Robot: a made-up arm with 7 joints. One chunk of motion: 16 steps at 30 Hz.
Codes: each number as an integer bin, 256 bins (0 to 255) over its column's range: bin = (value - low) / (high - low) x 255, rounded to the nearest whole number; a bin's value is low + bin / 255 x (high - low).
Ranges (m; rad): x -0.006..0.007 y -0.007..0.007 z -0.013..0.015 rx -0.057..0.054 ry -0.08..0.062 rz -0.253..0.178
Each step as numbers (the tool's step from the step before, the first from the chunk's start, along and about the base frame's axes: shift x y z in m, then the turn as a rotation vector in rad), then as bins.
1 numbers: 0.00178 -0.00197 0.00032 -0.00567 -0.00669 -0.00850
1 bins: 153 92 121 118 132 145
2 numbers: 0.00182 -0.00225 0.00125 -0.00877 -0.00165 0.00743
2 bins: 153 87 130 111 141 154
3 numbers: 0.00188 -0.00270 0.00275 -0.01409 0.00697 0.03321
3 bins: 155 78 143 99 156 169
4 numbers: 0.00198 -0.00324 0.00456 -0.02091 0.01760 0.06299
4 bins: 157 68 160 83 175 187
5 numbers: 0.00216 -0.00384 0.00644 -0.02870 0.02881 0.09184
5 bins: 160 58 177 65 195 204
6 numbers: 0.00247 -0.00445 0.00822 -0.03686 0.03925 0.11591
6 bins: 166 46 193 46 214 218
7 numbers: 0.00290 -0.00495 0.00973 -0.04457 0.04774 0.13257
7 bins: 175 37 207 29 229 228
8 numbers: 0.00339 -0.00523 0.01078 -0.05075 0.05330 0.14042
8 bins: 184 32 217 14 239 233
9 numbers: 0.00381 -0.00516 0.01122 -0.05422 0.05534 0.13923
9 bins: 192 34 221 6 243 232
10 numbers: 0.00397 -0.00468 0.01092 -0.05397 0.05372 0.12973
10 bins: 196 42 218 7 240 226
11 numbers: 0.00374 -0.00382 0.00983 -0.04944 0.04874 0.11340
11 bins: 191 58 208 17 231 217
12 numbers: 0.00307 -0.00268 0.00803 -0.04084 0.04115 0.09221
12 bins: 178 79 192 37 218 204
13 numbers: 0.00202 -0.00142 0.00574 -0.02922 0.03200 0.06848
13 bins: 157 102 171 64 201 190
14 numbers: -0.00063 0.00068 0.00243 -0.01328 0.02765 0.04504
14 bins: 105 140 141 100 193 176
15 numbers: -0.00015 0.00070 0.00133 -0.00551 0.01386 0.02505
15 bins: 115 140 131 118 169 165
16 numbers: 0.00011 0.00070 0.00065 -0.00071 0.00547 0.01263
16 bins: 120 140 124 129 153 157
